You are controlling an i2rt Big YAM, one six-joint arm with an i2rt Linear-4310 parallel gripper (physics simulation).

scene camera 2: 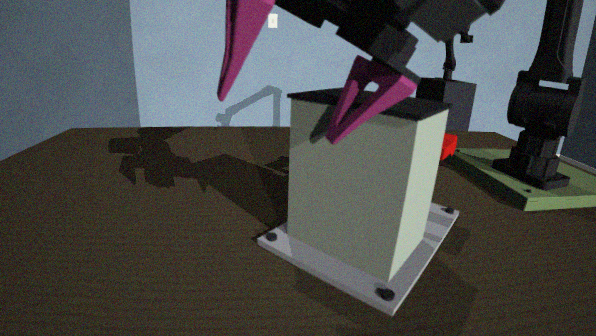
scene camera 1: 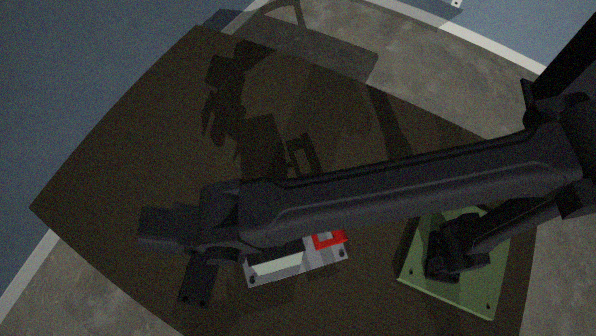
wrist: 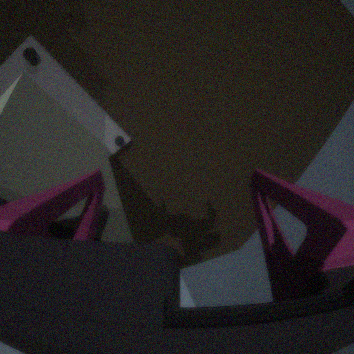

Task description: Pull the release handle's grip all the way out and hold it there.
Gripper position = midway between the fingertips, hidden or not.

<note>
I see my gripper [scene camera 2: 279,121].
My gripper shows as well in the wrist view [wrist: 176,177].
</note>
